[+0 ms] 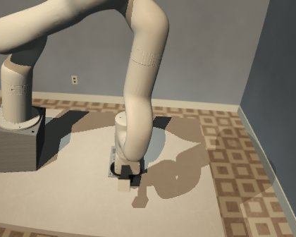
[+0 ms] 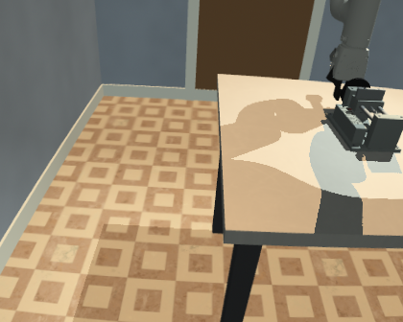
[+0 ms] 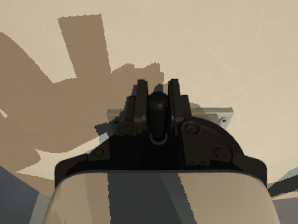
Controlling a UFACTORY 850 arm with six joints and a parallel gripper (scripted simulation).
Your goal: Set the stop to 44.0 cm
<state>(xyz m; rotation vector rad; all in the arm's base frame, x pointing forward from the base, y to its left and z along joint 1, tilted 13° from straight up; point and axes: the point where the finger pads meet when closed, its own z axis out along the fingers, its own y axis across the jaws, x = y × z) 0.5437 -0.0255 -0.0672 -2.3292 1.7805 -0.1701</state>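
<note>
My hand is 20 mm to the right of the black handwheel and 10 mm past it. Round my hand: handwheel handle (10 mm to the left).
</note>
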